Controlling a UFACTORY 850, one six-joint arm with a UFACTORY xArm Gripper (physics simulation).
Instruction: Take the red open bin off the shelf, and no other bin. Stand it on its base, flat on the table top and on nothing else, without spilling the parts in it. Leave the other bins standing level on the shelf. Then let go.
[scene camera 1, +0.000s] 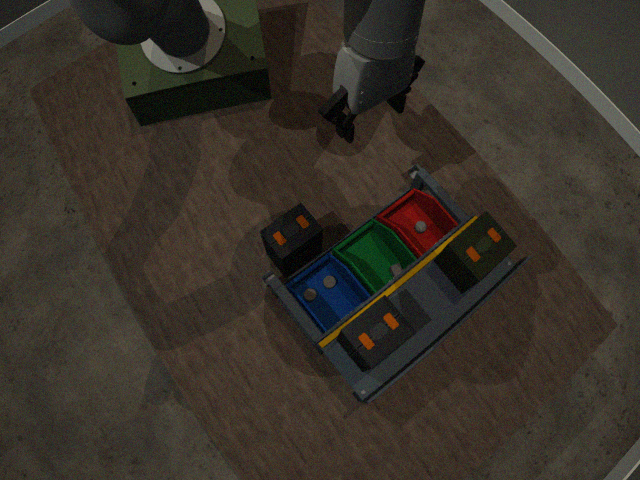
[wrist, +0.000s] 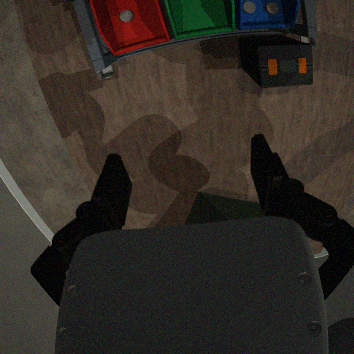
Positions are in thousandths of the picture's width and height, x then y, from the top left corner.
I see my gripper (scene camera 1: 579, 251), a red open bin (scene camera 1: 627, 453), a green bin (scene camera 1: 576, 528) and a dark latched box (scene camera 1: 462, 497).
The dark latched box shows as well in the wrist view (wrist: 764, 171). My gripper is seen too in the wrist view (wrist: 527, 453).
